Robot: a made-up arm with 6 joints.
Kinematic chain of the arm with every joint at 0, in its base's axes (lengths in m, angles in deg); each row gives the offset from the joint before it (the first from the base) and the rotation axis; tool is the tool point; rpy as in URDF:
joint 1: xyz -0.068 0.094 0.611 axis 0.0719 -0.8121 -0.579
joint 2: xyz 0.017 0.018 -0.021 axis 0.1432 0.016 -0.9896
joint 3: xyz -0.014 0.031 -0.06 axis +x
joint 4: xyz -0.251 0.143 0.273 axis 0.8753 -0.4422 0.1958
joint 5: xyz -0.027 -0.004 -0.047 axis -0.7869 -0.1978 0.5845
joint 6: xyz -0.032 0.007 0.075 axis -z
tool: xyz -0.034 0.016 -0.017 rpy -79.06 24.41 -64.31
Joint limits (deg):
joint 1: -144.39..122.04
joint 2: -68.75..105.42
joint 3: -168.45..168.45
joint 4: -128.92..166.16
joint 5: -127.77..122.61
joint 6: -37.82..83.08
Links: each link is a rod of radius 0.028 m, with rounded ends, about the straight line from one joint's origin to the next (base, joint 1, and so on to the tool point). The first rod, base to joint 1, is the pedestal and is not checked.
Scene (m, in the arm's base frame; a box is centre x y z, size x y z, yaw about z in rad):
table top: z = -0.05
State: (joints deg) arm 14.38 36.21 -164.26 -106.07 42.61 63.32
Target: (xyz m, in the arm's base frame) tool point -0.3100 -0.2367 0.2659
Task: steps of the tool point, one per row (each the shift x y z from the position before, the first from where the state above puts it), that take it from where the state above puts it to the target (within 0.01 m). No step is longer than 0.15 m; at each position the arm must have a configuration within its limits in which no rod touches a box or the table.
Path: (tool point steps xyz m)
1: -0.0839 -0.1072 -0.0023
2: -0.0491 -0.1226 0.0120
3: -0.0094 -0.1264 0.0206
4: 0.0310 -0.1174 0.0226
5: 0.0670 -0.0964 0.0177

